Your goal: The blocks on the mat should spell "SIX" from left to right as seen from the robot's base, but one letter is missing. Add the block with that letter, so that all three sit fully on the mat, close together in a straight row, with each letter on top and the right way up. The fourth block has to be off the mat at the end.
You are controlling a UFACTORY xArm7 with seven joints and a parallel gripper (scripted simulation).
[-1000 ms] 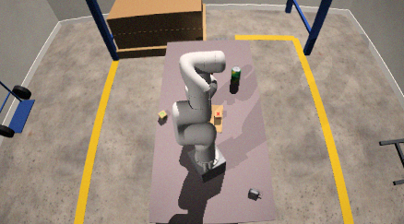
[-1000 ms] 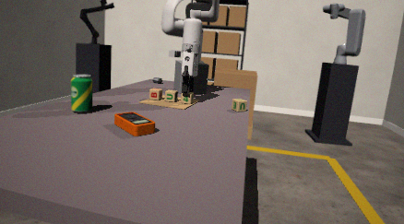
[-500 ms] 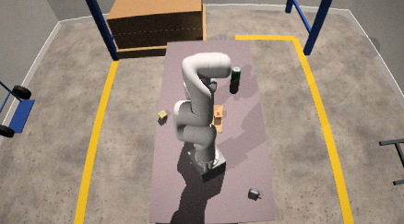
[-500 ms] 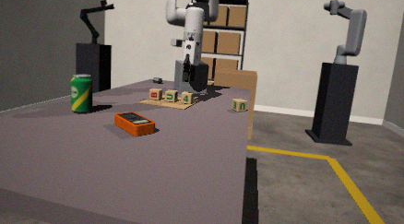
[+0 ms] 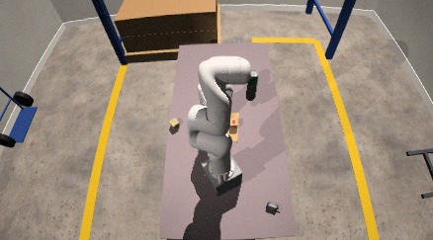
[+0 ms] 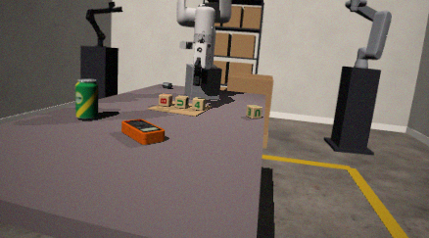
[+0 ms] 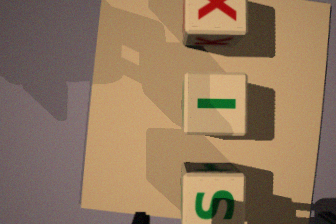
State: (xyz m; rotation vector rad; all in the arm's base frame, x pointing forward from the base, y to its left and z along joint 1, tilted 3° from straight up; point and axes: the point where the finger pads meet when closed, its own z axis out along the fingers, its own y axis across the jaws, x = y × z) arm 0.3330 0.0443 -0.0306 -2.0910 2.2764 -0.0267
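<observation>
Now: hand 110 mm above the tan mat, 70 mm to the left of it and 10 mm past it. The rest, counted from my hand: orange device 390 mm ahead, 100 mm below, 80 mm to the right; small object 530 mm behind, 300 mm to the right, 100 mm below.
</observation>
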